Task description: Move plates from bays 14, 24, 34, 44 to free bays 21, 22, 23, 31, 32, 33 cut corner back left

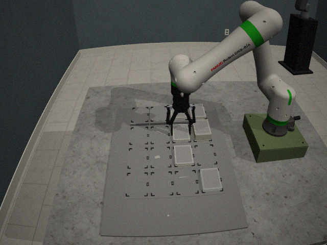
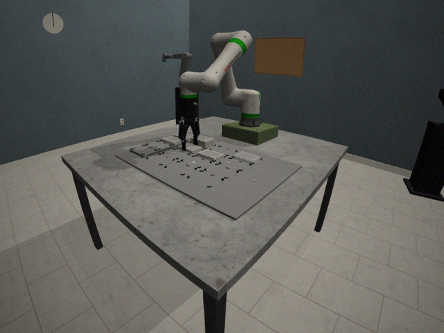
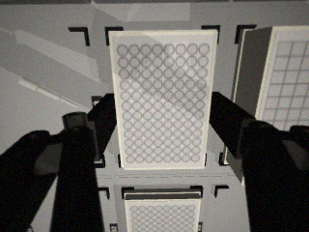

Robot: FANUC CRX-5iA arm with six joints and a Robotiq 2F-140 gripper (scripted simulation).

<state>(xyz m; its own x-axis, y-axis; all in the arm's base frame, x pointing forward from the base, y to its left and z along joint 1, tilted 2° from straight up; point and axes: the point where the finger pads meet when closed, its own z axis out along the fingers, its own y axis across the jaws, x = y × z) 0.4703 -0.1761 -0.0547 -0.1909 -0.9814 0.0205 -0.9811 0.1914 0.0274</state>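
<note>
My gripper is now 110 mm past the sealed deep-well block, 20 mm to the right of it and 10 mm above it. Round my hand: white pointed piece: 60 mm ahead, 290 mm to the left, 30 mm below.
</note>
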